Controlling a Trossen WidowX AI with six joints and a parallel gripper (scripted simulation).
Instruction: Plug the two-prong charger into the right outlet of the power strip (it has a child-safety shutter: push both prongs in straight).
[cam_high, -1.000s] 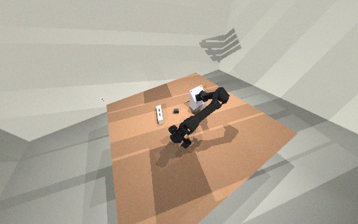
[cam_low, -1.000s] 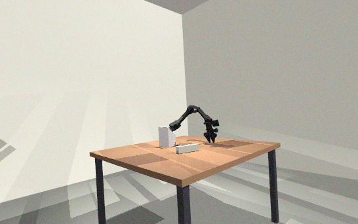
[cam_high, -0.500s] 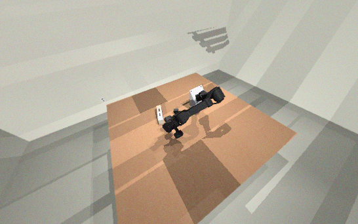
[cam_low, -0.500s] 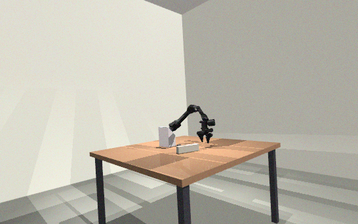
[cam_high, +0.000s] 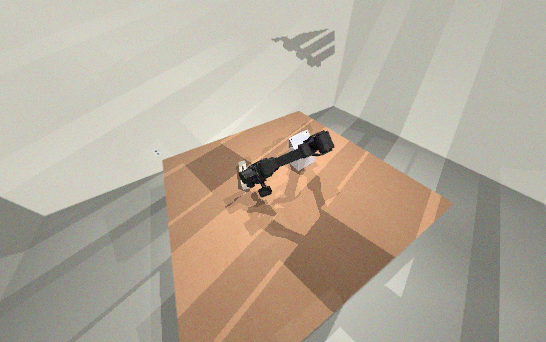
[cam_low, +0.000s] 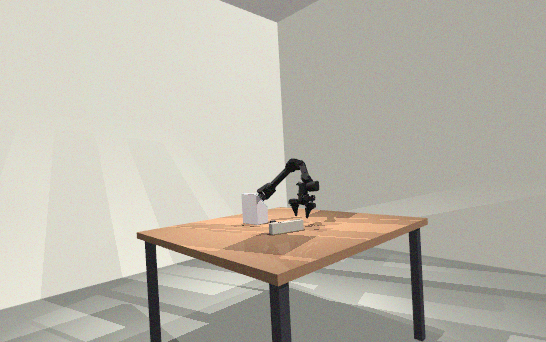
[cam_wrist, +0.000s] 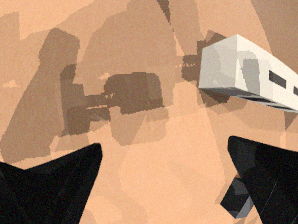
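My gripper tip is now 11 cm past the black two-prong charger, 13 cm to the left of it and 3 cm above it.
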